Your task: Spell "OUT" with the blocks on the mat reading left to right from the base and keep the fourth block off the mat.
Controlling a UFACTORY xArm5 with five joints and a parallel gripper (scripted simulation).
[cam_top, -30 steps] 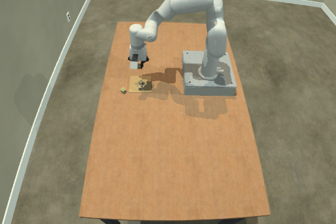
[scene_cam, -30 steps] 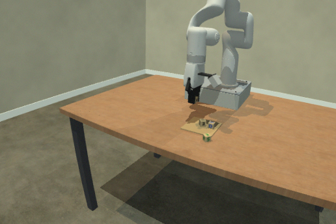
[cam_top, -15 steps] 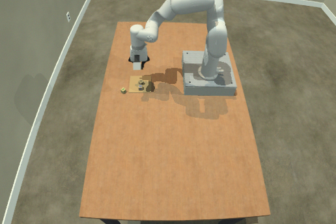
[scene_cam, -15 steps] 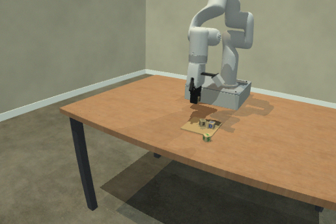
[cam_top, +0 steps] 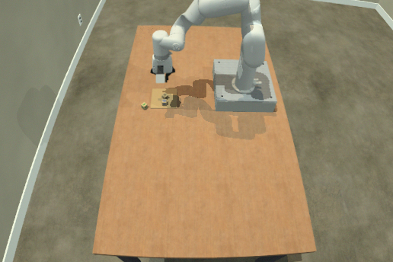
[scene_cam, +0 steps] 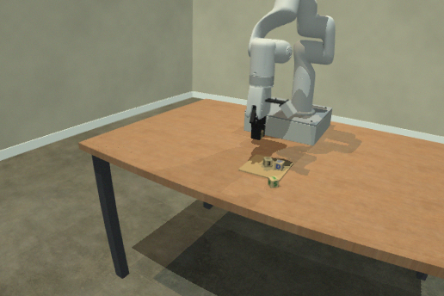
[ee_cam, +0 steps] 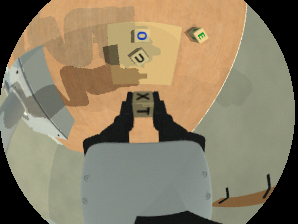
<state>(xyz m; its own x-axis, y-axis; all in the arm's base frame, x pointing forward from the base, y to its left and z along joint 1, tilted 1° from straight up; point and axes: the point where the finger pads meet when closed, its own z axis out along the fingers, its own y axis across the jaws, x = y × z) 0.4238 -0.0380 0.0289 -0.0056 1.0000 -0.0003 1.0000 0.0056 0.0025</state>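
Now: the U block 100 mm below my hand, 40 mm to the left of it and 10 mm behind it. Also, from my hand: tan mat 110 mm below, 40 mm to the left.
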